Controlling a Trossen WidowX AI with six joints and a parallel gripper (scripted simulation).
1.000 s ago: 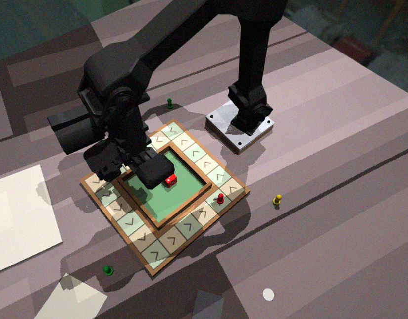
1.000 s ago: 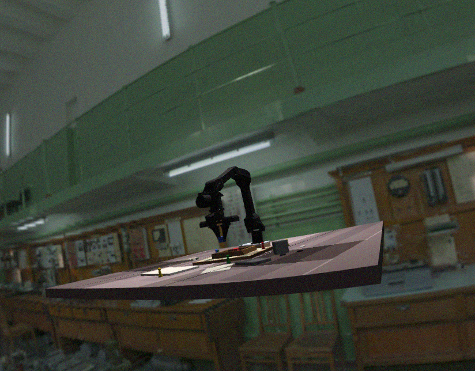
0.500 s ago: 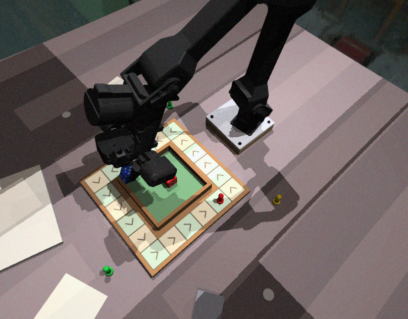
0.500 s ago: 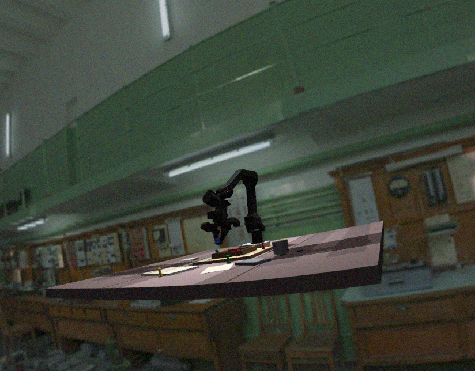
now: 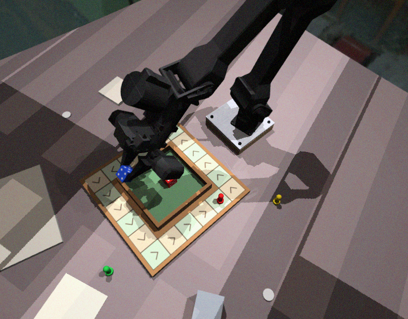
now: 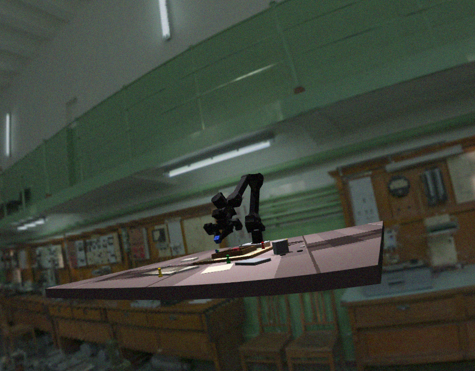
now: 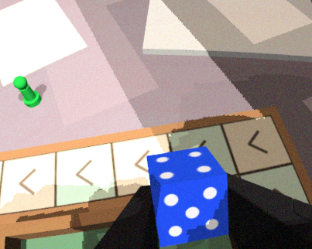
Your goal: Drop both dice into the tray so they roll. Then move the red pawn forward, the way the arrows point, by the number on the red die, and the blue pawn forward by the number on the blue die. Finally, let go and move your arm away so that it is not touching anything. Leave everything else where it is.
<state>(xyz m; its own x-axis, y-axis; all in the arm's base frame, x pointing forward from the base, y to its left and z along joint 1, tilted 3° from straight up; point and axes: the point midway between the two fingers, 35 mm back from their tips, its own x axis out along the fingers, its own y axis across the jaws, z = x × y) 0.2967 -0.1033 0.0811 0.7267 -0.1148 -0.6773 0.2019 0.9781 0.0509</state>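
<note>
The red pawn lies 11 cm behind my gripper tip, 18 cm to the left of it and 6 cm below it. From my gripper tip the other things lie so: green tray (6 cm behind, 5 cm to the left, 9 cm below); then blue pawn (10 cm behind, 6 cm to the right, 6 cm below); then grey block (9 cm ahead, 29 cm to the left, 7 cm below).
</note>
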